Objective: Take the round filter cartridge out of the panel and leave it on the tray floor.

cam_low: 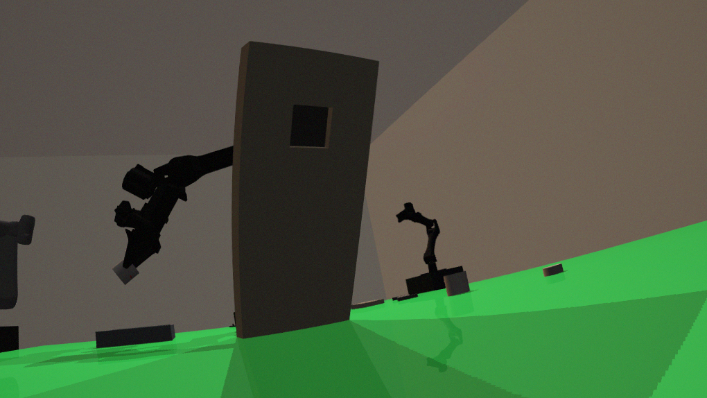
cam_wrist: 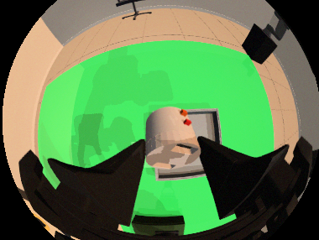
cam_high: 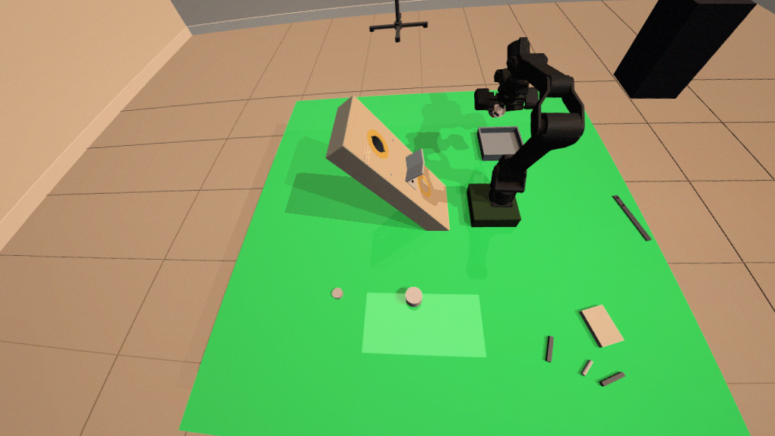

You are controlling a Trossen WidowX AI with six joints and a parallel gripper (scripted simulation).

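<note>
Right now the grey tray is 4 cm behind my gripper tip, 1 cm to the left of it and 15 cm below it. From my gripper tip the other things lie so: grey flap: 28 cm ahead, 30 cm to the left, 3 cm above; then round filter cartridge: right at my gripper tip.
</note>
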